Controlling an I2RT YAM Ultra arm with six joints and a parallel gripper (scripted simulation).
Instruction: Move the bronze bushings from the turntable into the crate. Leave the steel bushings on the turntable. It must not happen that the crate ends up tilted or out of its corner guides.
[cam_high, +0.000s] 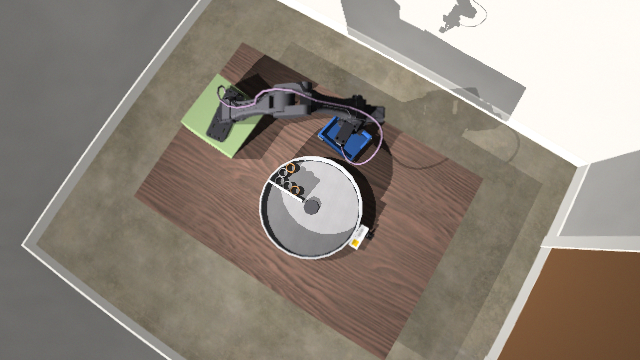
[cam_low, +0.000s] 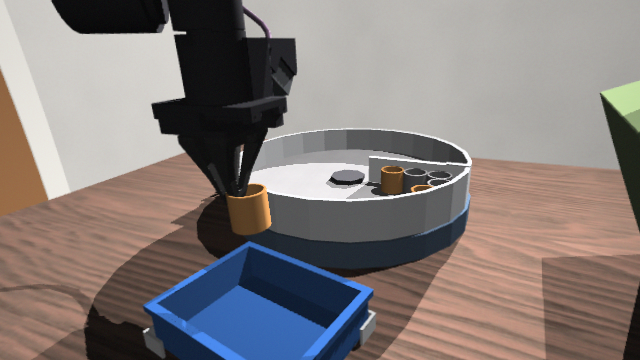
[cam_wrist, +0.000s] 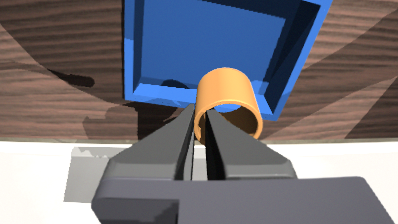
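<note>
Now: hand 2 cm past the blue crate and 14 cm above it. The rest, counted from my hand: turntable: 4 cm behind, 35 cm to the right, 11 cm below.
</note>
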